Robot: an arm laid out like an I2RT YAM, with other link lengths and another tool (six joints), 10 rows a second.
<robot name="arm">
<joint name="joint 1" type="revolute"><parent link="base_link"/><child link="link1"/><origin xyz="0 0 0.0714" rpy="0 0 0"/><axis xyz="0 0 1"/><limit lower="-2.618" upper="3.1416"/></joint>
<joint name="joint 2" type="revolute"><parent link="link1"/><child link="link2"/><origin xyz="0.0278 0.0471 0.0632" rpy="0 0 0"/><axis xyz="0 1 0"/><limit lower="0" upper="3.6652"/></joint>
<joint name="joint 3" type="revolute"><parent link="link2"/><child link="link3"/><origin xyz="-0.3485 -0.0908 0" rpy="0 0 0"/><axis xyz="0 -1 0"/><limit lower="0" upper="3.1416"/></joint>
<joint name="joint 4" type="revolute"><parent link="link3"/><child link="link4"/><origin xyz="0.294 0.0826 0.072" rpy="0 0 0"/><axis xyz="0 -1 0"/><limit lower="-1.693" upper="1.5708"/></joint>
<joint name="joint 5" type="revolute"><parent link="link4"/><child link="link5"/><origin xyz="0.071 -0.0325 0.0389" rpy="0 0 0"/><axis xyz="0 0 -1"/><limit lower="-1.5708" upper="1.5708"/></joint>
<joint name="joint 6" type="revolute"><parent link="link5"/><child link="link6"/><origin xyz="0.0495 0 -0.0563" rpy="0 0 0"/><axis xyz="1 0 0"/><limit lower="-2.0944" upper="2.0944"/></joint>
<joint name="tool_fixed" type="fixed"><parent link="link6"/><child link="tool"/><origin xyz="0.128 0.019 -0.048" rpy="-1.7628 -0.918 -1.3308"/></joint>
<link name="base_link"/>
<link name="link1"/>
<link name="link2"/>
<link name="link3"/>
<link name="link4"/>
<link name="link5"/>
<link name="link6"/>
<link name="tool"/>
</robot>
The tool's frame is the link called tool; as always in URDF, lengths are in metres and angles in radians.
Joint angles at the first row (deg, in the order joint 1, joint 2, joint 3, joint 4, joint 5, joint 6):
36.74, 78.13, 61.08, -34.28, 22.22, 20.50
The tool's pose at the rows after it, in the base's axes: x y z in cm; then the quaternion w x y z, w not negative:
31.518 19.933 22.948 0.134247 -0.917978 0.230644 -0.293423
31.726 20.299 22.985 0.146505 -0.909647 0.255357 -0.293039
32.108 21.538 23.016 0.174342 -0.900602 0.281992 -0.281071
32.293 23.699 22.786 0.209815 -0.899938 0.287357 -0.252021
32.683 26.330 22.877 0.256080 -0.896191 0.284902 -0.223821
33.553 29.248 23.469 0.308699 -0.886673 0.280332 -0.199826
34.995 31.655 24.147 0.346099 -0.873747 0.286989 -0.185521
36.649 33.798 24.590 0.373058 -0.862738 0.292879 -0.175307
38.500 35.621 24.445 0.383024 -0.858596 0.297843 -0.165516
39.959 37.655 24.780 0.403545 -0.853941 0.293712 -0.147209
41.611 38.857 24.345 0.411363 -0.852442 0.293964 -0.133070
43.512 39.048 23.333 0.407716 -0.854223 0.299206 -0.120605
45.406 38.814 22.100 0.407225 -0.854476 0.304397 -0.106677
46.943 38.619 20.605 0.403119 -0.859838 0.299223 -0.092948
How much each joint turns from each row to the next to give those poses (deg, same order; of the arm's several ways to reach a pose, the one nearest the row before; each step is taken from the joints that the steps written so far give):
0.17, -0.12, -0.39, 0.71, 0.71, 1.58
0.09, 0.16, -0.05, 0.44, 0.26, 3.27
0.00, 0.87, 0.45, 0.95, -1.70, 4.19
0.09, 1.71, 0.79, 1.42, -4.50, 2.54
0.09, 1.73, 0.64, 3.08, -5.33, 2.02
0.00, 2.14, 1.08, 4.27, -5.34, 2.10
-0.01, 2.80, 2.08, 3.28, -2.94, 2.74
0.01, 3.24, 2.55, 2.67, -1.94, 2.22
-0.09, 4.12, 3.63, 0.82, -1.17, 1.28
-0.24, 3.60, 3.70, 0.93, -3.01, 1.05
-0.72, 3.63, 3.26, 0.28, -2.18, 0.45
-1.48, 3.56, 3.11, -0.84, -1.84, -0.23
-1.90, 3.26, 2.27, -0.15, -2.41, -0.34
-1.57, 3.33, 2.35, -0.54, -2.45, -1.56

